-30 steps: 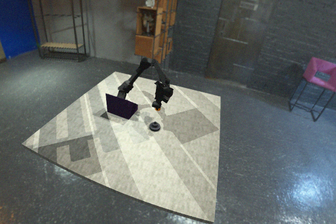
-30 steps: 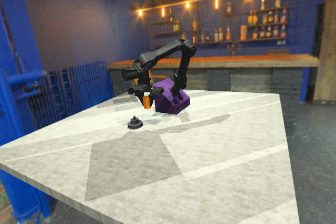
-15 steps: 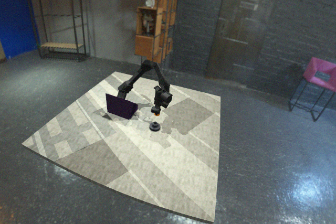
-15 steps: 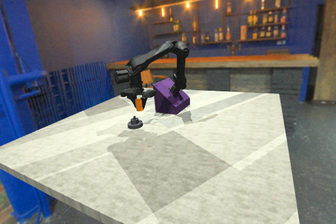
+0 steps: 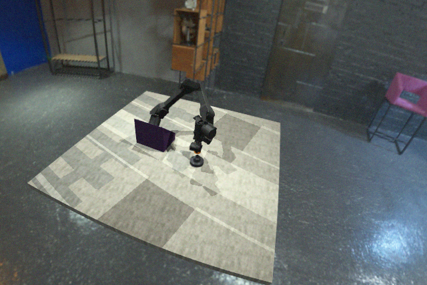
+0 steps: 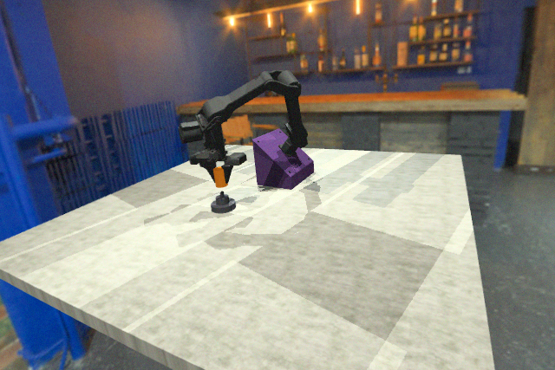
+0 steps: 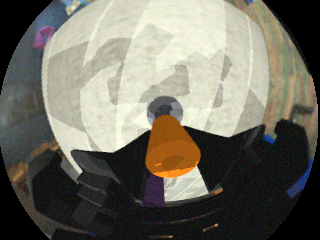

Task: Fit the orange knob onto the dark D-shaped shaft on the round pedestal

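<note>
Now: gripper tip 60 mm above the pedestal. The rest, counted from my gripper tip: orange knob: 20 mm above.
</note>
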